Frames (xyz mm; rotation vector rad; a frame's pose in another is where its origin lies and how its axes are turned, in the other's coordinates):
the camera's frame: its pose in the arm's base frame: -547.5 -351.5 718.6 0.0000 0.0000 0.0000
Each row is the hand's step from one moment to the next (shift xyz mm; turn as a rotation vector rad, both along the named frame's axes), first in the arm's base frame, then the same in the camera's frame.
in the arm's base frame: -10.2 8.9 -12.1 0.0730 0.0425 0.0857
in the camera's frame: -10.2 8.9 -12.1 0.0730 0.0425 0.0857
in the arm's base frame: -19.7 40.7 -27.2 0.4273 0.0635 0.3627
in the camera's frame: -19.7 40.7 -27.2 0.4273 0.0635 0.3627
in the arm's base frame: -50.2 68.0 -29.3 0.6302 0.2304 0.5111
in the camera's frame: -50.2 68.0 -29.3 0.6302 0.2304 0.5111
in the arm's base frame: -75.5 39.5 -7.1 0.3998 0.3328 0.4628
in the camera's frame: -75.5 39.5 -7.1 0.3998 0.3328 0.4628
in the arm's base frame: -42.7 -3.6 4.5 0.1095 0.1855 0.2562
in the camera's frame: -42.7 -3.6 4.5 0.1095 0.1855 0.2562
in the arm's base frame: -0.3 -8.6 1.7 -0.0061 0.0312 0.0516
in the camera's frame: -0.3 -8.6 1.7 -0.0061 0.0312 0.0516
